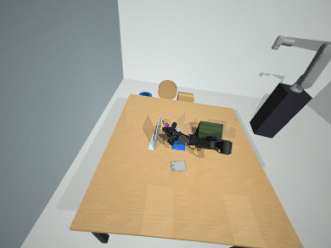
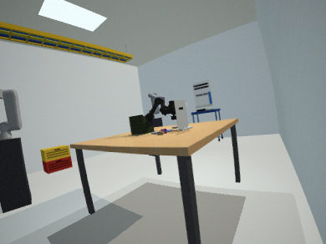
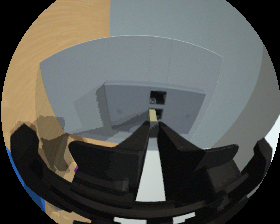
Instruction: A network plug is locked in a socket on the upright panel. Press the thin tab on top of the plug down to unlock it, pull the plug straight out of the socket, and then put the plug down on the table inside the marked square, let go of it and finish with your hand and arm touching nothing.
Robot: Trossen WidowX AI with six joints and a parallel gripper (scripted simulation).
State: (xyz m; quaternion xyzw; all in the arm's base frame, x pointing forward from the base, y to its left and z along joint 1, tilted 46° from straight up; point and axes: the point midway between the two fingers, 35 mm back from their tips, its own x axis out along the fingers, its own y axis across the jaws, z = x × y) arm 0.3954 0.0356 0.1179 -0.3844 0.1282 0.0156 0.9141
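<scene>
Now: gripper tip 16 cm past the marked blue square, 4 cm to the left of it and 19 cm above it. Round my gripper tip: upright grey panel 4 cm ahead, 7 cm below.
</scene>
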